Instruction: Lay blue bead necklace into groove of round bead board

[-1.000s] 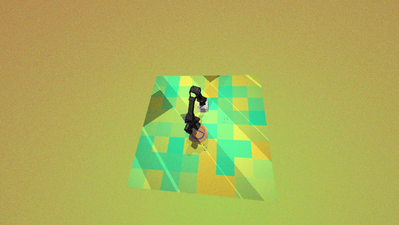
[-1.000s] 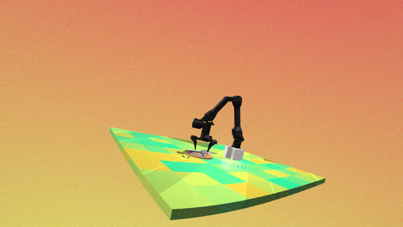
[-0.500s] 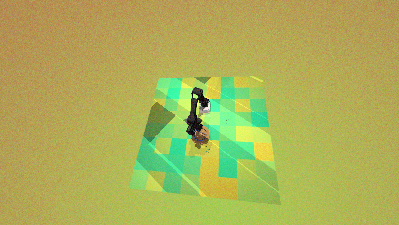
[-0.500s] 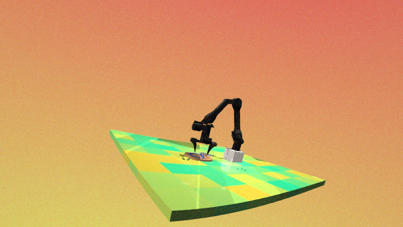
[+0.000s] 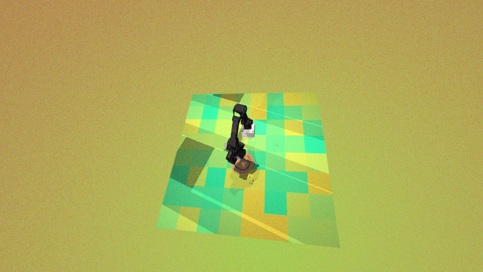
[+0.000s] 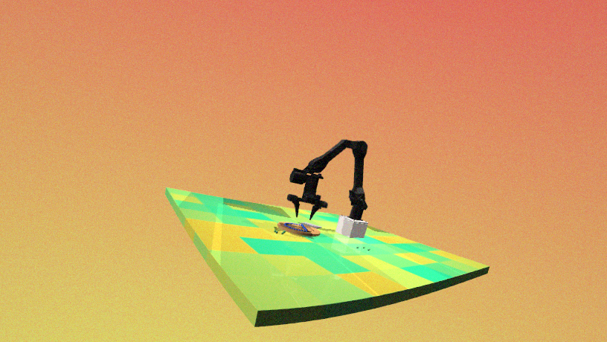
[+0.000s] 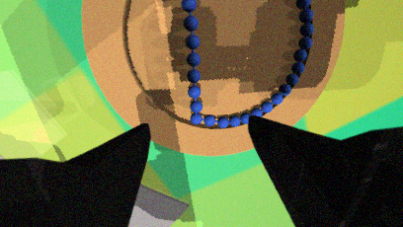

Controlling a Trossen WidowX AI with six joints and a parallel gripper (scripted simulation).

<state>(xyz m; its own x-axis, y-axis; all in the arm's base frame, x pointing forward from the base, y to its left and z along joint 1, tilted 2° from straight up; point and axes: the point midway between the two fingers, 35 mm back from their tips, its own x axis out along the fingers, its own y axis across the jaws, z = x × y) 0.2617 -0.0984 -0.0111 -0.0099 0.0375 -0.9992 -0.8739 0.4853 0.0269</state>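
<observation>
My gripper tip is 40 mm short of the round bead board, 30 mm to the right of it and 40 mm above it. Round my gripper tip: flat grey piece: 130 mm behind, 70 mm to the right, 50 mm below.
</observation>
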